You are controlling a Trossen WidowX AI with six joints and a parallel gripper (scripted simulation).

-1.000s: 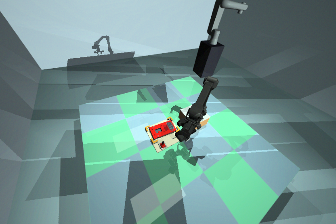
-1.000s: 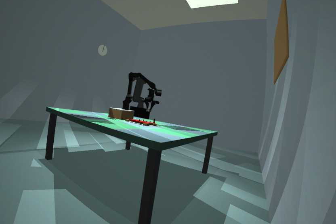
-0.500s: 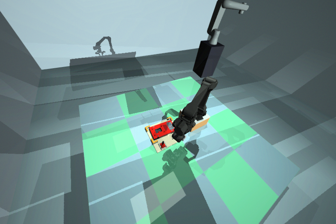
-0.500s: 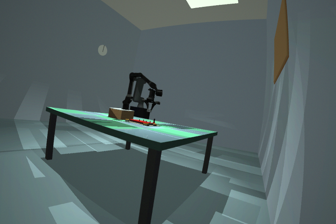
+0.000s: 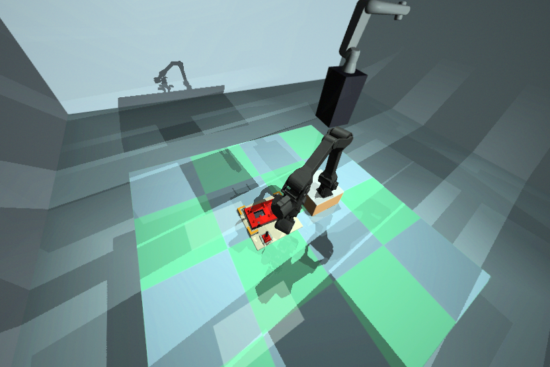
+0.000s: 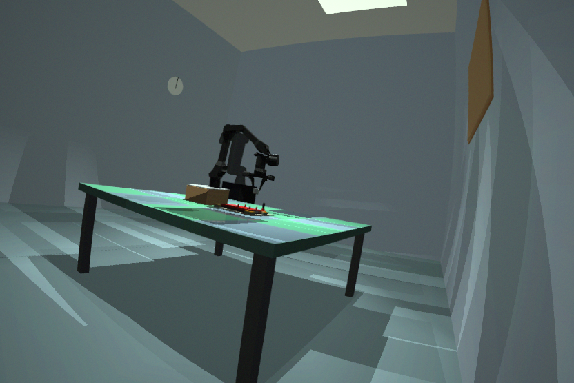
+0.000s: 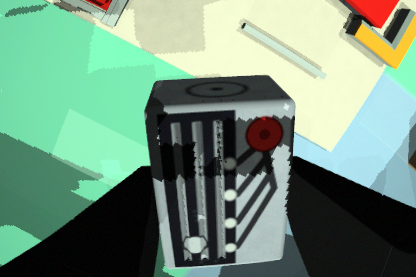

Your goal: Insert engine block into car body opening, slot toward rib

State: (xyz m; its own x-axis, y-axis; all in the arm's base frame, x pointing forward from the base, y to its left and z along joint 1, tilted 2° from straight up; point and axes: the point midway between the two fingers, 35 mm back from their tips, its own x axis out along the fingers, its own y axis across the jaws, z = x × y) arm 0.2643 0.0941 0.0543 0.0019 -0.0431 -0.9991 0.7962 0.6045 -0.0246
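Right now my gripper tip is 120 mm to the left of the beige board, 110 mm above it and 40 mm short of it. Round my gripper tip: engine block 10 mm below.
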